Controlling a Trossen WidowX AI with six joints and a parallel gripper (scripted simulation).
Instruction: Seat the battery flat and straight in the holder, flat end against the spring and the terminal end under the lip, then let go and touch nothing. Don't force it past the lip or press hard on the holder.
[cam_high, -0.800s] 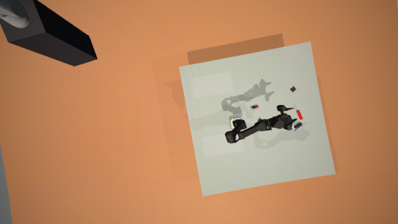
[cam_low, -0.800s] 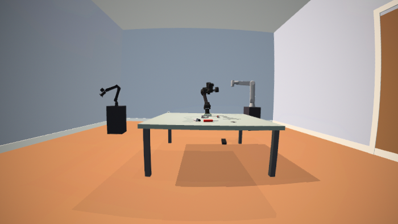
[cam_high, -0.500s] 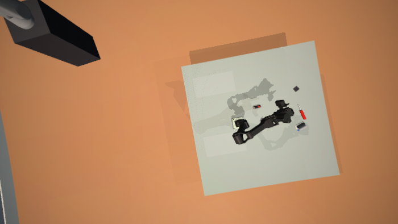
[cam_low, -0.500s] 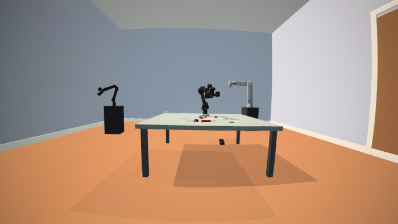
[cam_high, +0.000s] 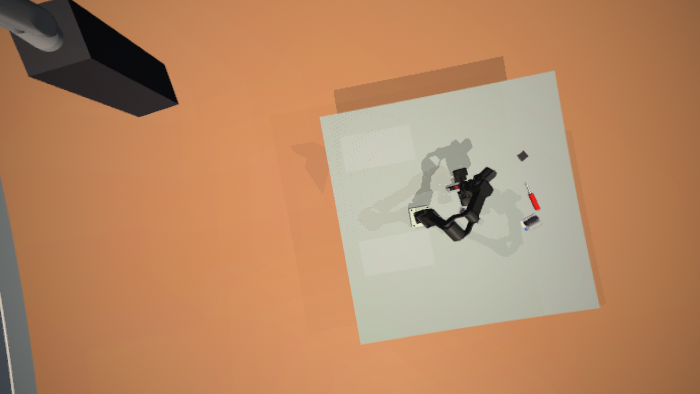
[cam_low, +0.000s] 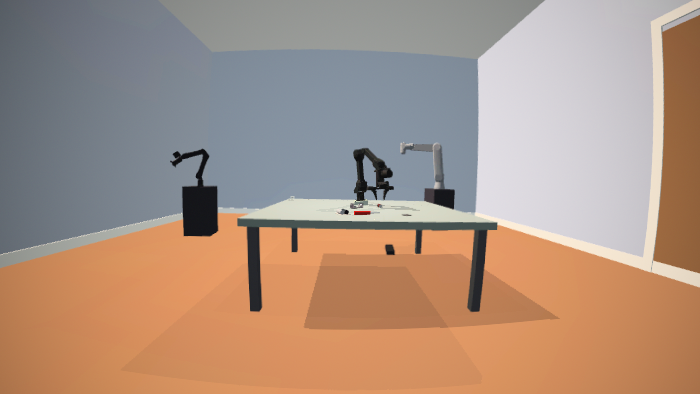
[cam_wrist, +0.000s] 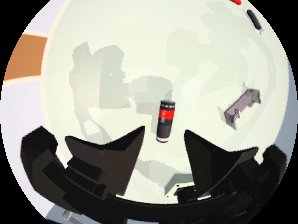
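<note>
My gripper tip is 1 cm past the battery and 4 cm above it. Also, from my gripper tip: small dark square block: 41 cm ahead, 4 cm to the left, 5 cm below; red-handled screwdriver: 38 cm ahead, 18 cm to the right, 4 cm below.
</note>
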